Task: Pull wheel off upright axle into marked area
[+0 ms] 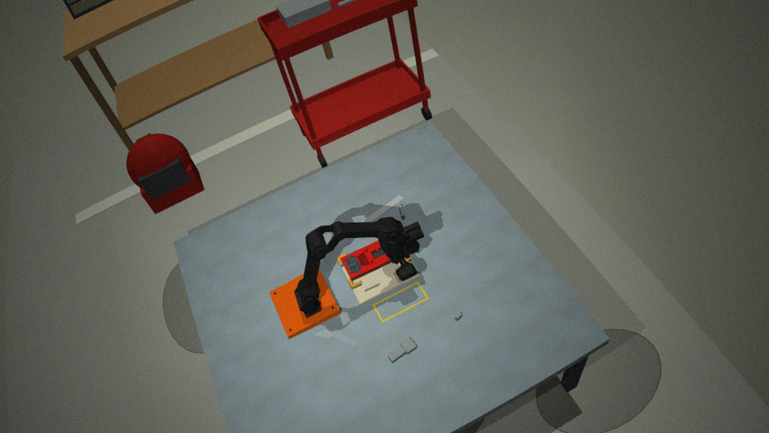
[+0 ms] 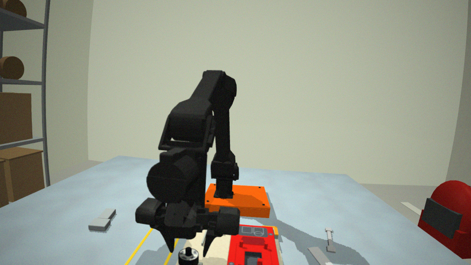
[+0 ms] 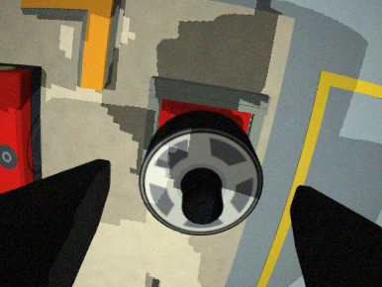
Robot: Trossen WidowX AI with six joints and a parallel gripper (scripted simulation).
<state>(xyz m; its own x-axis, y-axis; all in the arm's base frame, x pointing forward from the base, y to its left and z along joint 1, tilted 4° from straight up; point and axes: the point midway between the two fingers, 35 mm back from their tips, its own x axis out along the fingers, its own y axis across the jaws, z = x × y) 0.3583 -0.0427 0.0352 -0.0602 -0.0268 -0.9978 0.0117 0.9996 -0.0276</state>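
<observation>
The wheel is 1 cm below my gripper tip. Also, from my gripper tip: small bar (15 cm behind, 35 cm to the left, 5 cm below).
</observation>
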